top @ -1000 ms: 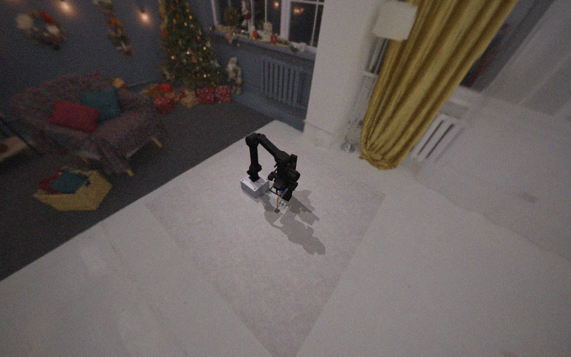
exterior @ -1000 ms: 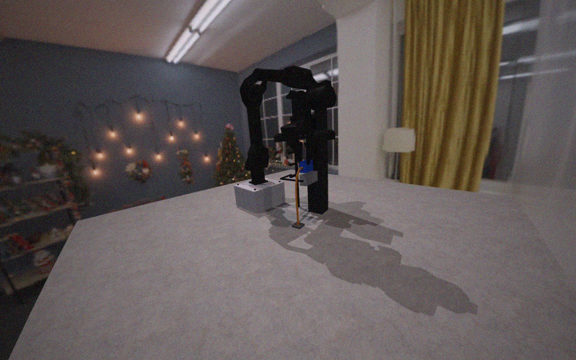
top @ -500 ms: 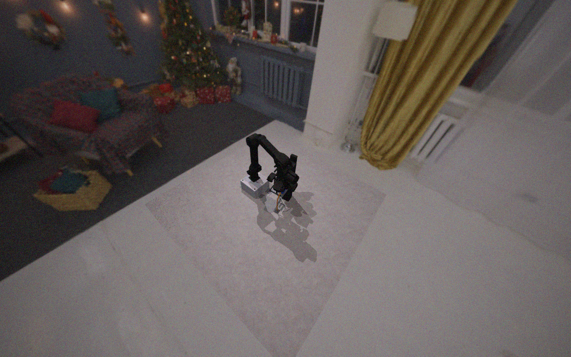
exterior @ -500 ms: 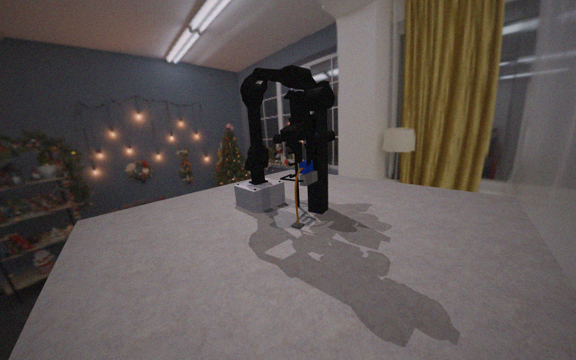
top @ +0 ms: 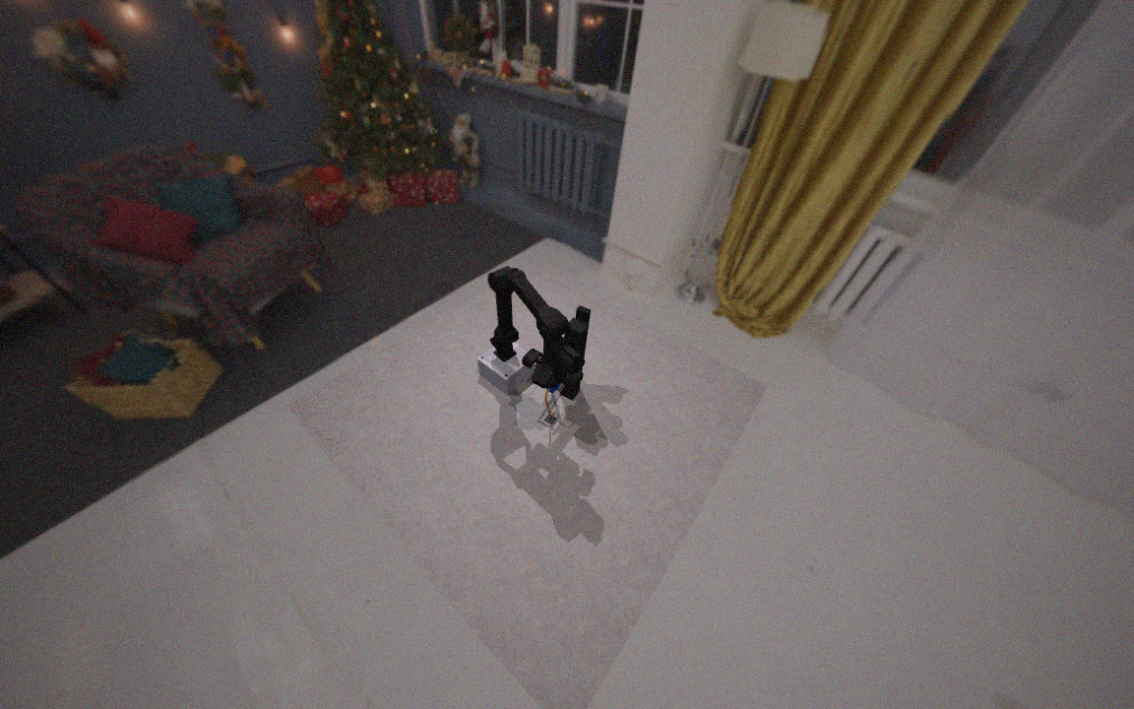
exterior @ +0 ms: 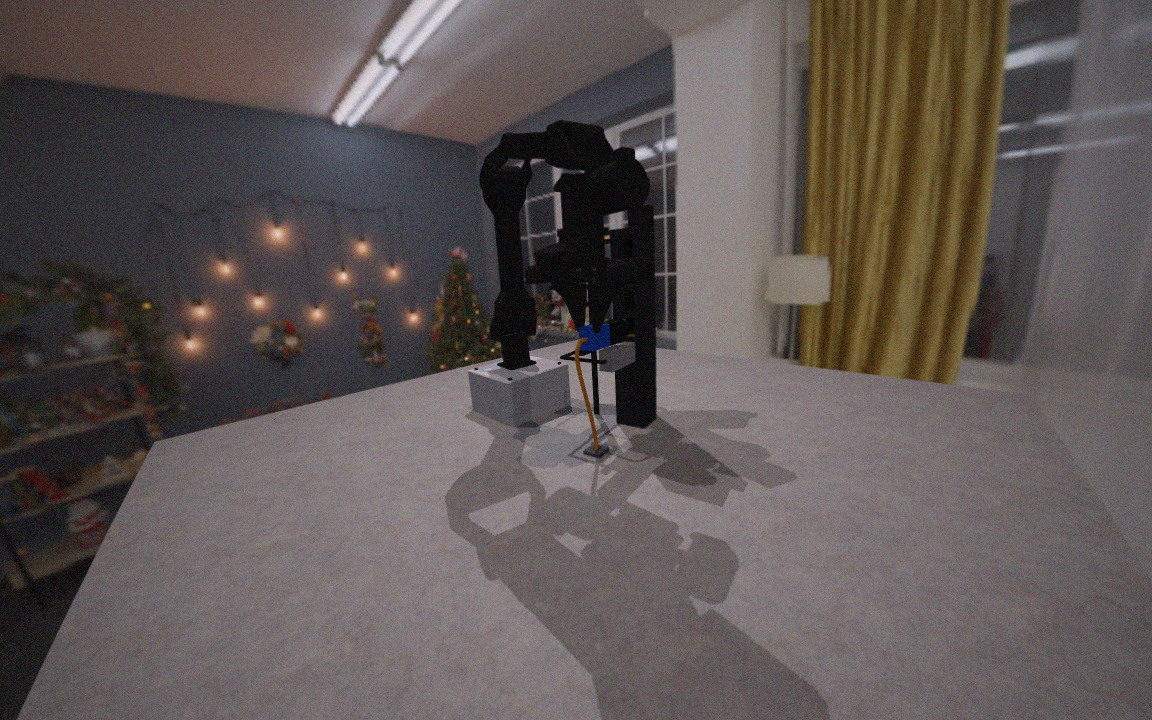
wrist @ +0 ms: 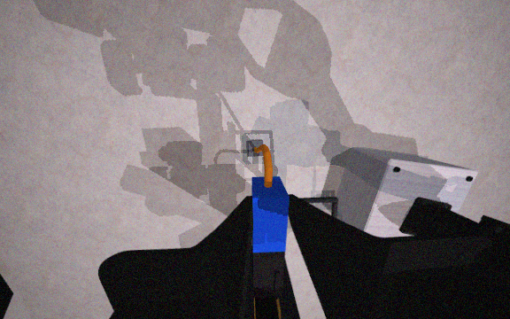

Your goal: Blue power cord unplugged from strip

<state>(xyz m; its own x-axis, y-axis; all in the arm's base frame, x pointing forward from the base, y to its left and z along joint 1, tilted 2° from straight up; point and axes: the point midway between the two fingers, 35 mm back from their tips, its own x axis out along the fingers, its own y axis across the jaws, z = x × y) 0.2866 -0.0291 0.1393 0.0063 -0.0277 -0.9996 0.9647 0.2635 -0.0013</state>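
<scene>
Now: gripper tip 1 cm past the blue plug and 3 cm to the right of it. Round my gripper tip: dark anchor (19 cm below).
</scene>
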